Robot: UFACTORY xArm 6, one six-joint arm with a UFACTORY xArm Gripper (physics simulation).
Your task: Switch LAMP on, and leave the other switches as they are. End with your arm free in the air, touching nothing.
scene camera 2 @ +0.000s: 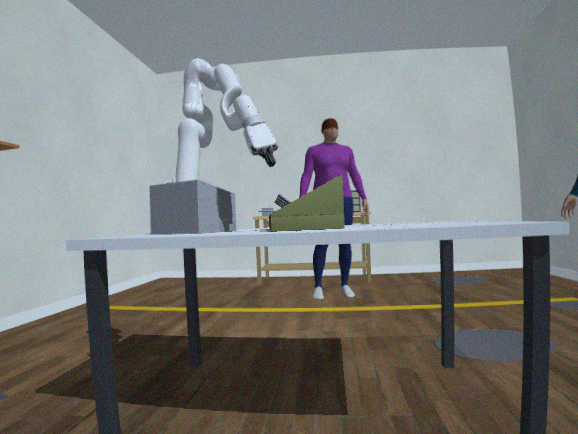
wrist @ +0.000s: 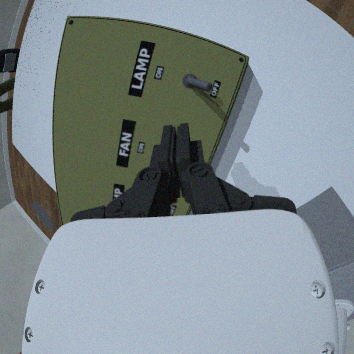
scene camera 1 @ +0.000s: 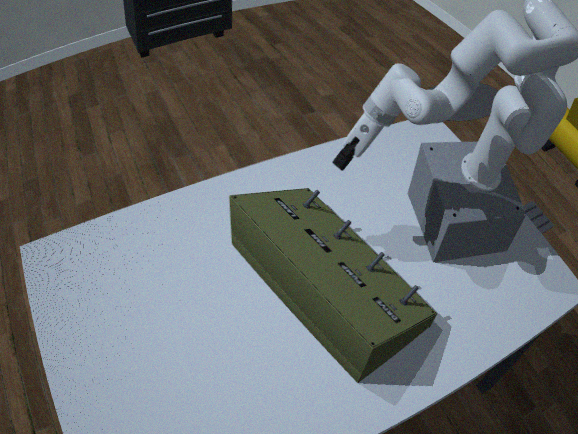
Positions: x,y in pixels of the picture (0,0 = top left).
Labels:
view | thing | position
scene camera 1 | my gripper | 338,165
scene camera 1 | olive sloped switch box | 357,312

